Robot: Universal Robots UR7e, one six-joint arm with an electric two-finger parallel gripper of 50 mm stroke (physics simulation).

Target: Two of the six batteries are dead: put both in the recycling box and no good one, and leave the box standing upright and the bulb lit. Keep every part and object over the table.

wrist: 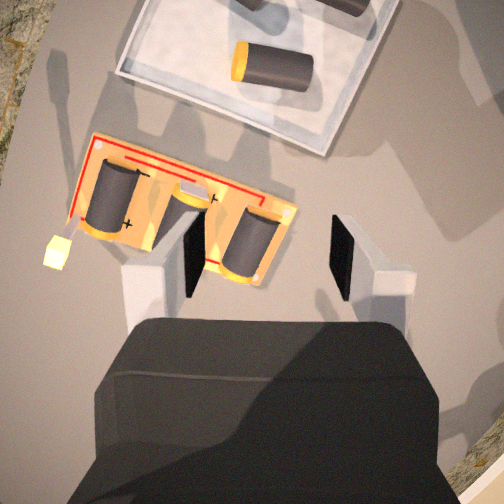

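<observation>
An orange circuit board (182,207) lies on the table and holds three dark batteries with gold caps: a left one (110,197), a middle one (179,210) partly hidden behind my left finger, and a right one (248,243). A pale yellow bulb block (57,252) sits at the board's left end. A white tray (260,65) at the top holds one whole battery (272,66) and parts of two more at the frame edge. My gripper (267,255) is open and empty, above the board's right end. No recycling box is in view.
Table edges with patterned floor beyond show at the top left (20,75) and bottom right (480,465). The dark gripper body (265,410) hides the lower part of the view.
</observation>
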